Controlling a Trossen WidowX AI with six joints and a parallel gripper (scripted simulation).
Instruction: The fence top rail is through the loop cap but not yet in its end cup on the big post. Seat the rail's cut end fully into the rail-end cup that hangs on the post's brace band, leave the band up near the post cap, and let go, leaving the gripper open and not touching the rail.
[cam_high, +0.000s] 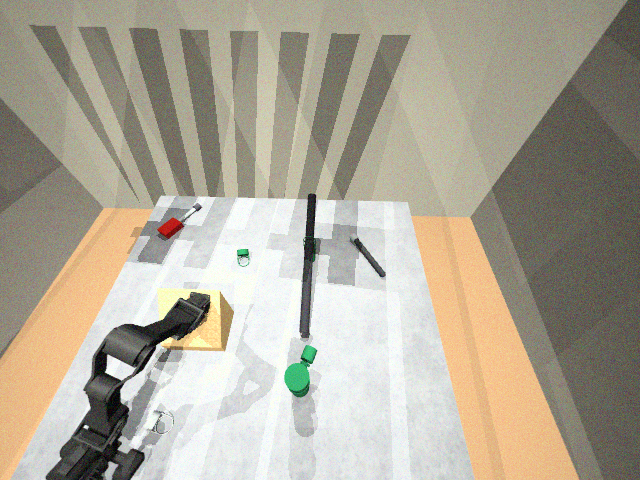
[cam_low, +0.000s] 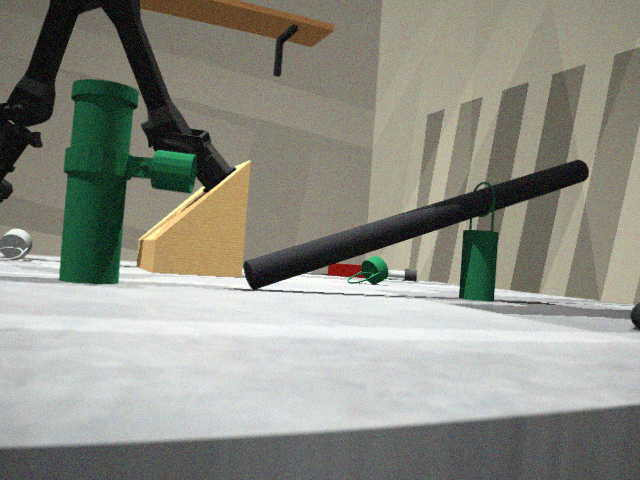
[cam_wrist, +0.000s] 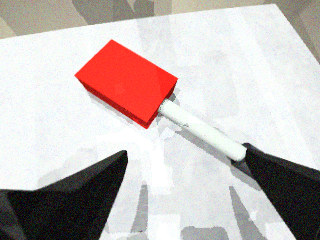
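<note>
The green rail-end cup lies 490 mm ahead of my gripper tip, 340 mm to the left of it and 70 mm above it. The rest, counted from my gripper tip: small green post 780 mm to the left, 430 mm ahead, 50 mm above.
</note>
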